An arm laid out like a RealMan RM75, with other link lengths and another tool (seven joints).
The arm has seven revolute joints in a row. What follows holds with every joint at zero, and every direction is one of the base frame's. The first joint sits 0.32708 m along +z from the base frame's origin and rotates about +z. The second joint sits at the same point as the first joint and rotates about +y. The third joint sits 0.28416 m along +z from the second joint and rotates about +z. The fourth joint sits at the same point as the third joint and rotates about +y. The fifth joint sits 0.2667 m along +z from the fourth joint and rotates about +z. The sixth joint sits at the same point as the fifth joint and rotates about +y. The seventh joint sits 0.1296 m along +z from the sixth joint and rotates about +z. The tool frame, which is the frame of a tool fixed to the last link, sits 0.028 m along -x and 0.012 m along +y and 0.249 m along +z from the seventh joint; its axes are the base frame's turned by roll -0.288, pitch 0 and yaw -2.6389 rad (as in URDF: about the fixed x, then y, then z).
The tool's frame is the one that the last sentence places.
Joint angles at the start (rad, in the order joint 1, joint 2, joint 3, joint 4, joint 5, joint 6, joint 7):
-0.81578 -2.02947 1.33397 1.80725 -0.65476 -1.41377 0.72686
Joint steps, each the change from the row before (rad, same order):
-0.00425 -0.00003 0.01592 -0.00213 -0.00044 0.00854 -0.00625
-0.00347 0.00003 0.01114 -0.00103 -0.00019 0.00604 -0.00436
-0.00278 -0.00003 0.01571 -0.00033 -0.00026 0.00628 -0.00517
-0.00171 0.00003 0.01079 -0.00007 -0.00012 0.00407 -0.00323
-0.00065 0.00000 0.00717 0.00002 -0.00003 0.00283 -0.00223
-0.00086 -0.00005 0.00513 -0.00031 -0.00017 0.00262 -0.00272
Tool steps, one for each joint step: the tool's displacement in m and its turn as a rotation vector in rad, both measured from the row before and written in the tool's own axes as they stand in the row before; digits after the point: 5 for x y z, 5 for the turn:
-0.00639 -0.00266 0.00229 0.00320 -0.00881 0.00491
-0.00478 -0.00158 0.00160 0.00169 -0.00667 0.00402
-0.00573 -0.00323 0.00165 0.00436 -0.00799 0.00603
-0.00379 -0.00230 0.00106 0.00316 -0.00536 0.00447
-0.00231 -0.00160 0.00067 0.00208 -0.00323 0.00262
-0.00193 -0.00100 0.00062 0.00112 -0.00247 0.00072

